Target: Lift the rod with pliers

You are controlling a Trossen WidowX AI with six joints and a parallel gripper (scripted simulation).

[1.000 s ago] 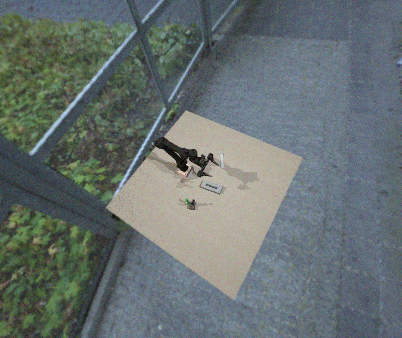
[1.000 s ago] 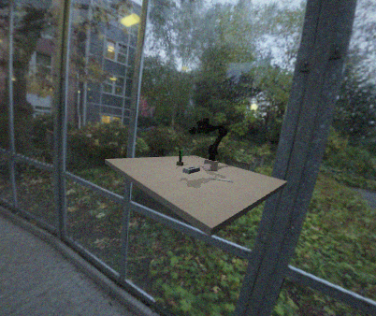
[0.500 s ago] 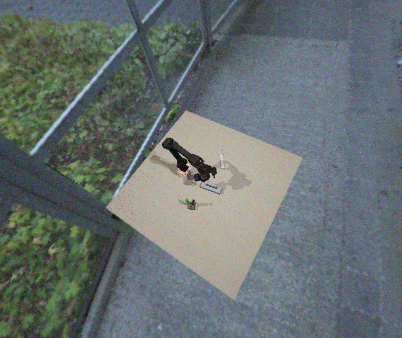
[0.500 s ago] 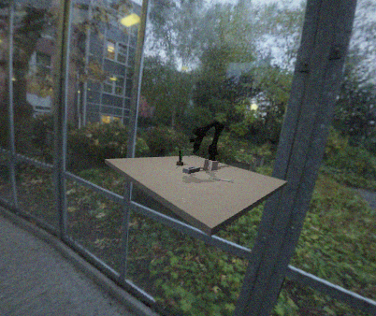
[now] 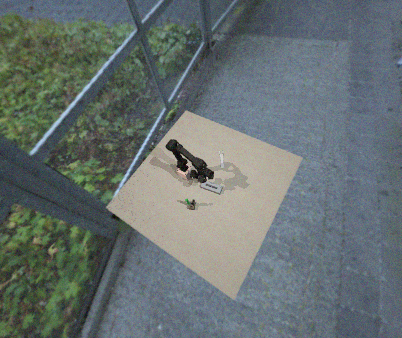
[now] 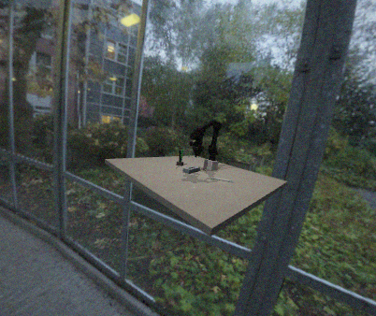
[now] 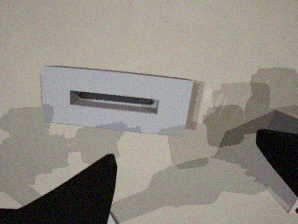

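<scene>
Now: the dark holster 22 cm to the right of my gripper tip and 13 cm below it. From my gripper tip the other things lie so: grey block: 12 cm below, 7 cm ahead, 1 cm to the left; white bar: 33 cm to the left, 13 cm below, 1 cm behind; dark rod: 13 cm below, 7 cm ahead, 1 cm to the left.
</scene>
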